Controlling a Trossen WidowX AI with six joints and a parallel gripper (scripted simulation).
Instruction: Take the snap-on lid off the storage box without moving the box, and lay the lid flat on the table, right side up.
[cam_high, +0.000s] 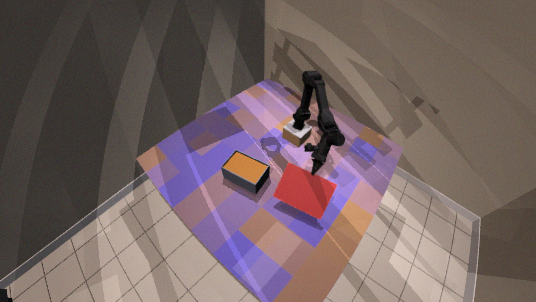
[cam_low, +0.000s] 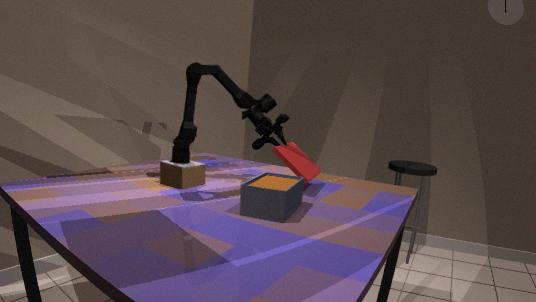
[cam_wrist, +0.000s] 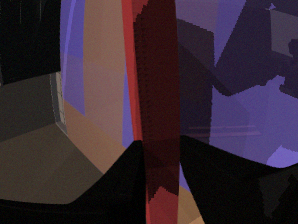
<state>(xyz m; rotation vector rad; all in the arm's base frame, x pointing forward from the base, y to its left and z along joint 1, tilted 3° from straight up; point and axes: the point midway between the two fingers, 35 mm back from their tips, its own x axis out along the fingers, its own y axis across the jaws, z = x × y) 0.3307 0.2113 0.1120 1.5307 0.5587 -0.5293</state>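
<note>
My gripper tip is 7 cm short of the red lid and 5 cm above it. The rest, counted from my gripper tip: dark grey storage box 7 cm ahead, 32 cm to the right, 11 cm below.
</note>
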